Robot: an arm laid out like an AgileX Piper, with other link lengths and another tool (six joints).
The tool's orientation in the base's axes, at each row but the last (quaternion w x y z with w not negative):
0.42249 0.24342 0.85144 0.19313
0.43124 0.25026 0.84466 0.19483
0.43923 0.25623 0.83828 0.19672
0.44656 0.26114 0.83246 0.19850
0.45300 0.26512 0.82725 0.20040
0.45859 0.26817 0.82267 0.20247
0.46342 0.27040 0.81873 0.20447
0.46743 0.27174 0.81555 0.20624
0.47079 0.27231 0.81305 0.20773
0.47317 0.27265 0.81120 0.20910
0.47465 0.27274 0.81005 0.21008
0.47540 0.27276 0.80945 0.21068
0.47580 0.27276 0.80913 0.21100
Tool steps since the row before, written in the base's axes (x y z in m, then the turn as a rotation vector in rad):
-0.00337 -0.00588 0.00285 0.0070 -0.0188 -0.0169
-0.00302 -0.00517 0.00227 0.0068 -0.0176 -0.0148
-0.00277 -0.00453 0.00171 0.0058 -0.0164 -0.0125
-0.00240 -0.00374 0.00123 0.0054 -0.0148 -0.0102
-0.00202 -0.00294 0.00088 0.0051 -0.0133 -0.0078
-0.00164 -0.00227 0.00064 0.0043 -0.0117 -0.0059
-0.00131 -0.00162 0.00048 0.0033 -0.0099 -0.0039
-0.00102 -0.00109 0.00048 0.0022 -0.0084 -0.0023
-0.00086 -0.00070 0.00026 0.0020 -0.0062 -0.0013
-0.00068 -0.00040 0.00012 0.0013 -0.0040 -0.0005
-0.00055 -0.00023 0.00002 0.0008 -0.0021 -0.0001
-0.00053 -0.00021 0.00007 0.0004 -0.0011 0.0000
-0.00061 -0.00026 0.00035 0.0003 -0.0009 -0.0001
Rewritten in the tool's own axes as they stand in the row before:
-0.00341 -0.00407 -0.00509 -0.0040 -0.0224 0.0130
-0.00297 -0.00366 -0.00433 -0.0045 -0.0204 0.0118
-0.00248 -0.00335 -0.00371 -0.0047 -0.0184 0.0098
-0.00196 -0.00286 -0.00304 -0.0050 -0.0160 0.0085
-0.00148 -0.00231 -0.00245 -0.0055 -0.0135 0.0071
-0.00112 -0.00181 -0.00193 -0.0054 -0.0114 0.0056
-0.00078 -0.00130 -0.00151 -0.0051 -0.0091 0.0039
-0.00058 -0.00081 -0.00121 -0.0048 -0.0073 0.0023
-0.00027 -0.00059 -0.00093 -0.0039 -0.0050 0.0019
-0.00006 -0.00040 -0.00069 -0.0028 -0.0030 0.0011
0.00006 -0.00030 -0.00051 -0.0016 -0.0015 0.0006
0.00003 -0.00025 -0.00052 -0.0009 -0.0007 0.0003
-0.00015 -0.00013 -0.00072 -0.0006 -0.0007 0.0002

